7 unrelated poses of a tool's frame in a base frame.
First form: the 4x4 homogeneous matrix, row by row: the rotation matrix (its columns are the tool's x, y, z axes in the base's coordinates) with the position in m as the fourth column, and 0 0 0 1 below. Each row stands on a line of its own.
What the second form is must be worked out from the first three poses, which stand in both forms.
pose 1, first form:
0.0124 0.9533 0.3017 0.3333
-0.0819 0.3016 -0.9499 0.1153
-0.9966 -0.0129 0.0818 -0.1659
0 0 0 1
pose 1, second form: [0.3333 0.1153 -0.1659 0.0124 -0.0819 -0.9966 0.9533 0.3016 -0.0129]
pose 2, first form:
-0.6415 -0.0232 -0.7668 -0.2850
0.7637 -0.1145 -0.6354 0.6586
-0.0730 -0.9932 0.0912 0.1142
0 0 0 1
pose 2, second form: [-0.2850 0.6586 0.1142 -0.6415 0.7637 -0.0730 -0.0232 -0.1145 -0.9932]
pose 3, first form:
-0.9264 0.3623 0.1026 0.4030
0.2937 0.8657 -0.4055 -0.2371
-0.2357 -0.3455 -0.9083 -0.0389
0 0 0 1
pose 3, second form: [0.4030 -0.2371 -0.0389 -0.9264 0.2937 -0.2357 0.3623 0.8657 -0.3455]
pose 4, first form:
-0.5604 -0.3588 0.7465 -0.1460
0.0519 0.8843 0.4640 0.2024
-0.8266 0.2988 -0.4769 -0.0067
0 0 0 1
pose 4, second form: [-0.1460 0.2024 -0.0067 -0.5604 0.0519 -0.8266 -0.3588 0.8843 0.2988]
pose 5, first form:
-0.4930 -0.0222 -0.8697 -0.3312
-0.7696 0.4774 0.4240 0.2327
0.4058 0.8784 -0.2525 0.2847
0 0 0 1
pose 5, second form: [-0.3312 0.2327 0.2847 -0.4930 -0.7696 0.4058 -0.0222 0.4774 0.8784]
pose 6, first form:
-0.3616 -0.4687 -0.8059 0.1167
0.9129 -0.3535 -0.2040 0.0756
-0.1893 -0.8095 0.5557 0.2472
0 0 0 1
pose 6, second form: [0.1167 0.0756 0.2472 -0.3616 0.9129 -0.1893 -0.4687 -0.3535 -0.8095]
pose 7, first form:
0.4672 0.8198 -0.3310 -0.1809
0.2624 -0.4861 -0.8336 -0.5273
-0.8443 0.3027 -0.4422 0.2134
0 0 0 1
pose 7, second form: [-0.1809 -0.5273 0.2134 0.4672 0.2624 -0.8443 0.8198 -0.4861 0.3027]
